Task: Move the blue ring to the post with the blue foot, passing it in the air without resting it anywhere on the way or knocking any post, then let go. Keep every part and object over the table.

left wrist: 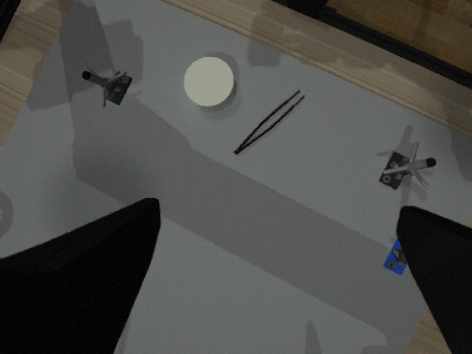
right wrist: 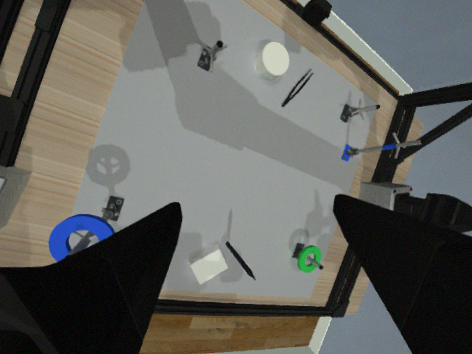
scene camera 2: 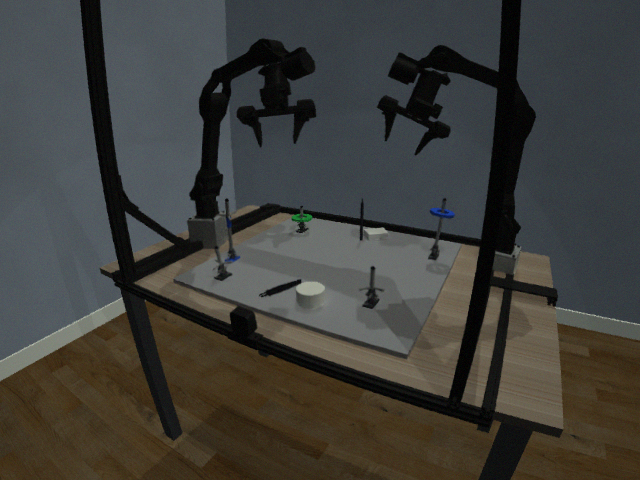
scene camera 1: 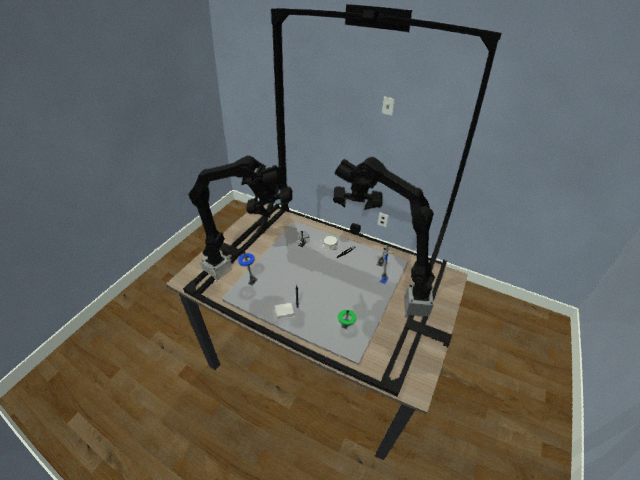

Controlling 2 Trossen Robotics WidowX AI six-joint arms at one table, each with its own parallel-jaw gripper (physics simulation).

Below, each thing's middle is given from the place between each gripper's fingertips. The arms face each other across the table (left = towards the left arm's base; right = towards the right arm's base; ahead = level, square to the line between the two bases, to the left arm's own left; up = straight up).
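The white block (right wrist: 208,264) is 21 cm to the right of my left hand, 33 cm ahead of it and 33 cm below it, and counted from my right hand that block is 80 mm to the left, 220 mm ahead and 310 mm below. Then there's the blue ring (right wrist: 59,247), which sits 20 cm ahead of my left hand, 20 cm below it and 41 cm to the right of it. As for my right gripper, I see it 100 mm short of the ring, 120 mm to the left of it and 190 mm above it.
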